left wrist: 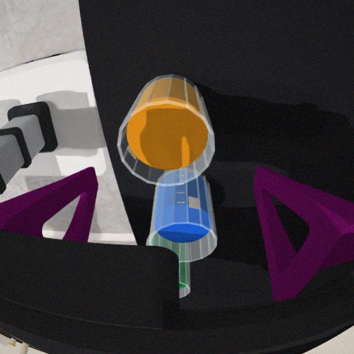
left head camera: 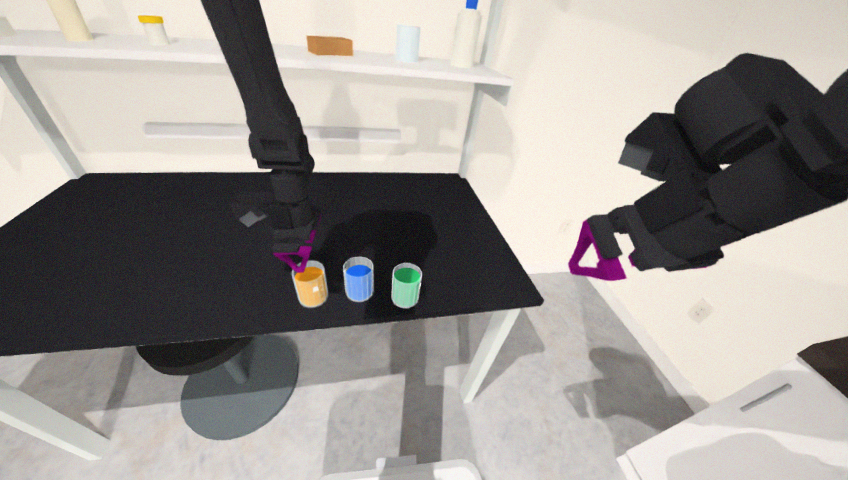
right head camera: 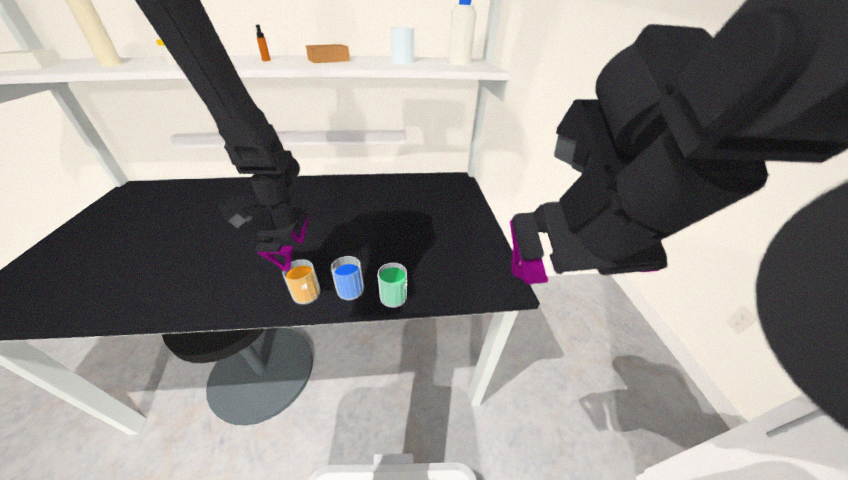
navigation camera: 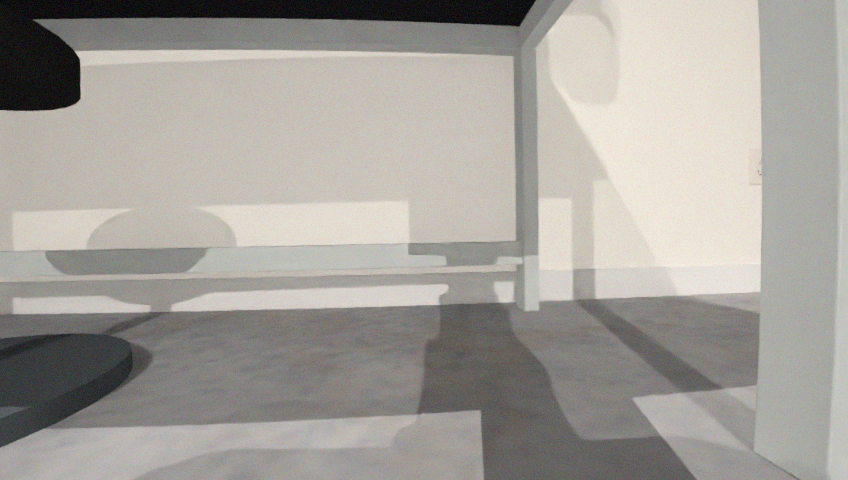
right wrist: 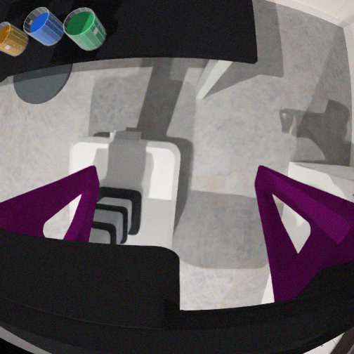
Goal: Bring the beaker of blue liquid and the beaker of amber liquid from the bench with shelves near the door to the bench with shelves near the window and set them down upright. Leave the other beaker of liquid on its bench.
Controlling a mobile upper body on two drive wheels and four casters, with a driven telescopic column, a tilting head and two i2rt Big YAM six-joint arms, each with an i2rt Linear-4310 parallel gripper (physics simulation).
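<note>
The beaker of amber liquid [left head camera: 311, 288] [right head camera: 303, 285] [left wrist: 167, 130] [right wrist: 12, 40], the beaker of blue liquid [left head camera: 358, 282] [right head camera: 348, 280] [left wrist: 183, 207] [right wrist: 46, 27] and the beaker of green liquid [left head camera: 406, 288] [right head camera: 392, 288] [right wrist: 89, 31] stand upright in a row near the front edge of the black bench [left head camera: 148, 285] [right head camera: 148, 279]. My left gripper [left head camera: 302, 252] [right head camera: 292, 242] [left wrist: 175, 175] is open and empty, beside and above the amber beaker, at its left in the head views. My right gripper [right wrist: 176, 174] is open and empty, off the bench's right end. The green beaker is partly hidden in the left wrist view.
A shelf [left head camera: 202, 52] [right head camera: 202, 70] with bottles and a brown box [left head camera: 329, 45] [right head camera: 327, 53] spans the back. A round stool [left head camera: 238, 392] [right head camera: 258, 380] stands under the bench. A white cabinet [left head camera: 726, 416] is at lower right. Bench legs [left head camera: 490, 356] [navigation camera: 797, 237] stand in front.
</note>
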